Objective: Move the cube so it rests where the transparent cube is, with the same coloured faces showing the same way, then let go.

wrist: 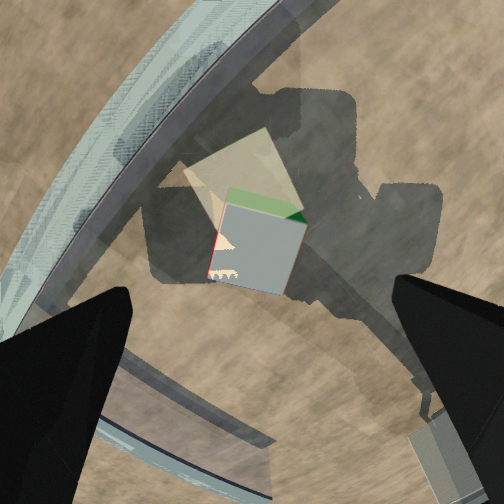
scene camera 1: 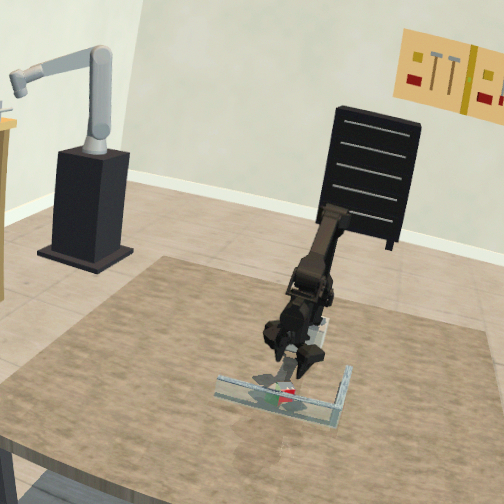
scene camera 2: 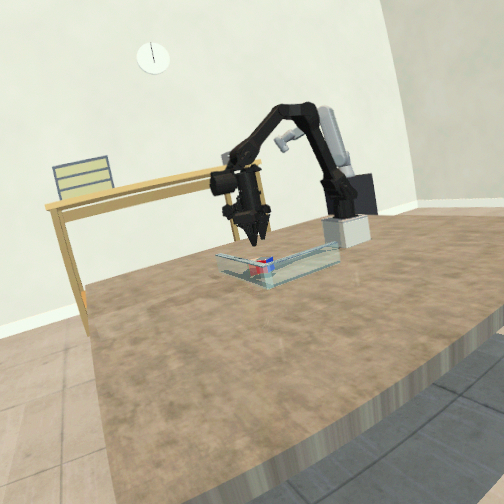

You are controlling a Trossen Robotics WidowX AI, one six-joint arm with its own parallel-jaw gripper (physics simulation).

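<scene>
The cube (wrist: 256, 248) lies on the table with a grey face up and green and red edges showing. It overlaps the pale transparent cube (wrist: 240, 178), which is turned at a different angle. In scene camera 1 the cube (scene camera 1: 286, 398) sits inside the glass corner frame (scene camera 1: 290, 398); it also shows in scene camera 2 (scene camera 2: 264, 266). My gripper (wrist: 260, 390) hangs above the cube, open and empty, its dark fingers at either side of the wrist view. It also shows in scene camera 1 (scene camera 1: 295, 366) and in scene camera 2 (scene camera 2: 253, 238).
The L-shaped glass frame (scene camera 2: 285, 265) borders the cube on two sides. A second grey arm on a black pedestal (scene camera 1: 88, 205) stands far left. A black slatted rack (scene camera 1: 368, 175) stands behind the table. A wooden bench (scene camera 2: 140, 190) stands beyond it.
</scene>
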